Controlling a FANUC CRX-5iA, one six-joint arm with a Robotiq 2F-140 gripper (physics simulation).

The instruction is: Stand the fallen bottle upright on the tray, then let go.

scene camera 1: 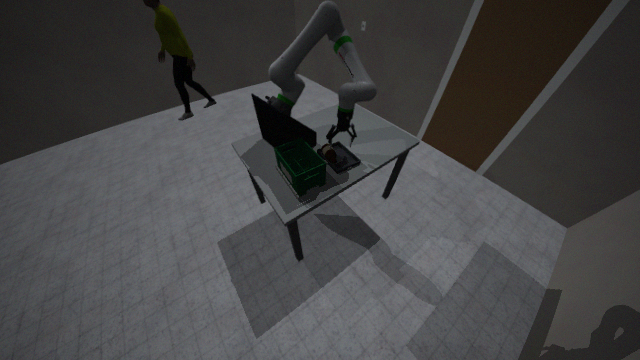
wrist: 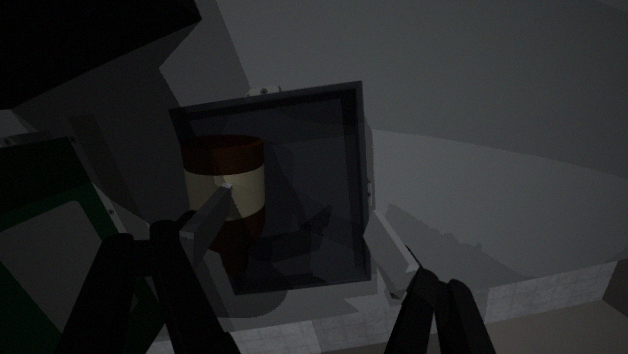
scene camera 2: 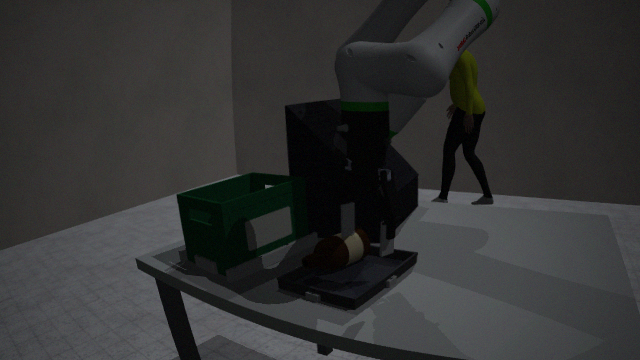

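Pixels of known places: gripper, between the fingertips: (scene camera 1: 339, 146) (wrist: 302, 212) (scene camera 2: 366, 244); arm's base, origin of its link: (scene camera 1: 280, 110).
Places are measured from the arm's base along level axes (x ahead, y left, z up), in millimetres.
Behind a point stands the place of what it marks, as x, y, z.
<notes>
The brown bottle with a cream label (scene camera 1: 328, 152) @[409, 59, -163] (scene camera 2: 332, 253) @[448, 92, -177] (wrist: 246, 186) @[383, 118, -166] lies on its side on the dark shallow tray (scene camera 1: 350, 160) @[518, 166, -229] (scene camera 2: 361, 281) @[465, 163, -229] (wrist: 361, 150) @[399, 231, -208]. It lies along the tray's left side in the wrist view, base at the top and neck towards the bottom. My gripper (scene camera 1: 341, 142) @[422, 158, -161] (scene camera 2: 367, 242) @[422, 158, -161] (wrist: 302, 212) @[422, 158, -161] is wide open and empty, pointing down low over the tray. In the wrist view its left finger overlaps the bottle's label, and its right finger is by the tray's right edge. I cannot tell whether the left finger touches the bottle.
A green crate (scene camera 1: 301, 170) @[413, -175, -164] (scene camera 2: 202, 237) @[529, -197, -152] (wrist: 30, 175) @[306, -58, -161] stands beside the tray on the table (scene camera 1: 385, 127) @[454, 714, -234] (scene camera 2: 500, 300) @[507, 476, -234] (wrist: 475, 100) @[395, 373, -234]. A tall black panel-like box (scene camera 1: 282, 125) @[206, -130, 30] (scene camera 2: 312, 150) @[224, -55, -2] (wrist: 75, 45) @[226, 29, -187] stands behind them. A person in a yellow top (scene camera 1: 172, 35) (scene camera 2: 467, 87) is on the floor beyond the table.
</notes>
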